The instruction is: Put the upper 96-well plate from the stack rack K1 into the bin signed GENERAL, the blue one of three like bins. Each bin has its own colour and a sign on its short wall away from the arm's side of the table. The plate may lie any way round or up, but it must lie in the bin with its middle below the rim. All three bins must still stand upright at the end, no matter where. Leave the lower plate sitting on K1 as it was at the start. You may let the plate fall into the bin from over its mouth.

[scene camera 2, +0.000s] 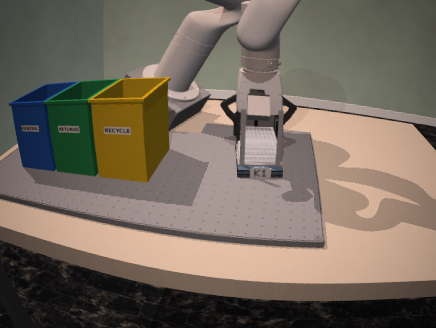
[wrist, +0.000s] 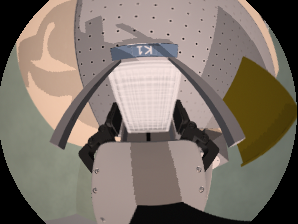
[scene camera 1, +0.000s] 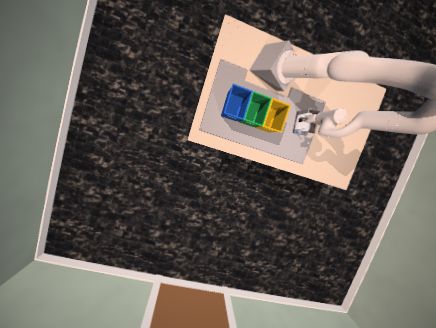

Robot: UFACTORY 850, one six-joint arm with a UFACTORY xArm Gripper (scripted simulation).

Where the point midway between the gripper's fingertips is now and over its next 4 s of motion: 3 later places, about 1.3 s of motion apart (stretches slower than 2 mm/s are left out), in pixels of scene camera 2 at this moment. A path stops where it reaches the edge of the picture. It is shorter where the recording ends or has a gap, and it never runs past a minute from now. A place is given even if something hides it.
The gripper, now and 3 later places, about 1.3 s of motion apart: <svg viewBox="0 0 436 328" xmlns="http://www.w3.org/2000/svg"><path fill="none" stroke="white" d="M258 139L258 127L259 101L260 76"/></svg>
